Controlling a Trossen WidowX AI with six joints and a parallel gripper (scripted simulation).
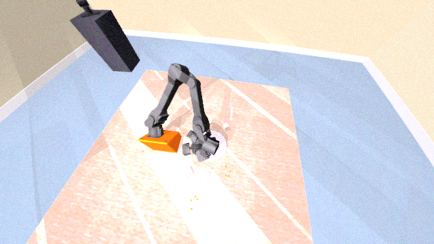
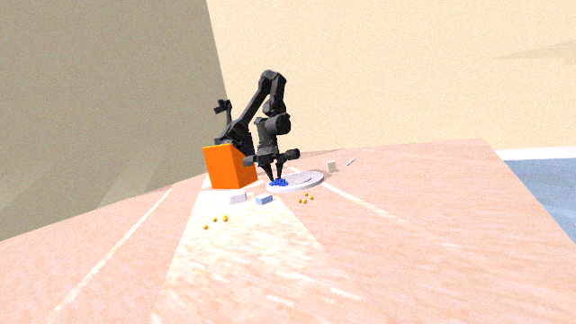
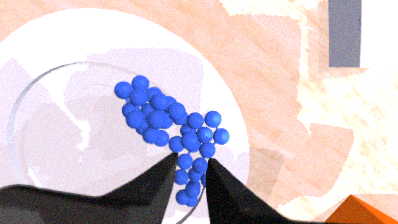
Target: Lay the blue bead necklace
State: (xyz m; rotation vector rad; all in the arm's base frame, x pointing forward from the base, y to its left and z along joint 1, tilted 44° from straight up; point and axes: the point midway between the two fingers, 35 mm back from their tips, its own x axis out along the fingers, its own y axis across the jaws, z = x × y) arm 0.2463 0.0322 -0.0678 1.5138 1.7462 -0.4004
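Right now the round white bead board is 50 mm ahead of my gripper tip, 40 mm to the left of it and 10 mm below it. Round my gripper tip: white block: 50 mm behind, 130 mm to the right; then light blue cube: 40 mm ahead, 130 mm to the right, 10 mm below; then beige cube: 130 mm ahead, 180 mm to the left.
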